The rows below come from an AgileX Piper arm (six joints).
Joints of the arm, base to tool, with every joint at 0 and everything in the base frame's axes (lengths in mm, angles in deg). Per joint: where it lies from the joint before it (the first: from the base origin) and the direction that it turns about. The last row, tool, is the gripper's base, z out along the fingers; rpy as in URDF.
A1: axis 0 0 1 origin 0 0 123
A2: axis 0 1 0 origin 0 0 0
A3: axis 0 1 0 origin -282.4 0 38.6
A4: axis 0.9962 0 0.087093 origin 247.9 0 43.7
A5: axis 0 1 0 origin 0 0 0
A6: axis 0.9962 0 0.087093 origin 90.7 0 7.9
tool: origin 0 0 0 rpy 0 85.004 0
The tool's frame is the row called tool.
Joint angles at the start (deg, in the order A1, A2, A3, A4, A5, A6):
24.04, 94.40, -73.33, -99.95, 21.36, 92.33
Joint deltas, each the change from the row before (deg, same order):
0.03, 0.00, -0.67, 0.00, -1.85, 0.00
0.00, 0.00, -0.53, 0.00, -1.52, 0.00
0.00, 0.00, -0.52, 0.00, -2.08, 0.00
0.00, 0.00, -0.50, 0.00, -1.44, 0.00
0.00, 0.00, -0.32, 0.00, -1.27, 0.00
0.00, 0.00, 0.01, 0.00, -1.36, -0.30
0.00, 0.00, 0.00, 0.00, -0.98, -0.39
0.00, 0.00, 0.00, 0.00, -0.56, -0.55
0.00, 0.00, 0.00, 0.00, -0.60, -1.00
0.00, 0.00, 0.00, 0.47, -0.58, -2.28
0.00, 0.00, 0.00, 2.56, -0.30, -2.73
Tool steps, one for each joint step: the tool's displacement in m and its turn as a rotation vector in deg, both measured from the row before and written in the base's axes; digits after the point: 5 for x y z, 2 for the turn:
0.00030, 0.00333, 0.00313, 0.59, -0.12, 1.78
0.00020, 0.00255, 0.00249, 0.47, -0.08, 1.45
-0.00005, 0.00339, 0.00226, 0.54, 0.06, 1.98
0.00002, 0.00239, 0.00241, 0.42, -0.09, 1.38
-0.00015, 0.00205, 0.00143, 0.31, 0.03, 1.22
-0.00052, 0.00204, -0.00052, -0.10, 0.29, 1.36
-0.00040, 0.00147, -0.00033, -0.24, 0.16, 1.02
-0.00024, 0.00084, -0.00019, -0.45, 0.02, 0.65
-0.00026, 0.00089, -0.00020, -0.87, -0.09, 0.78
-0.00028, 0.00083, -0.00030, -1.66, -0.23, 0.91
-0.00024, 0.00031, -0.00069, -0.26, 0.39, 0.26

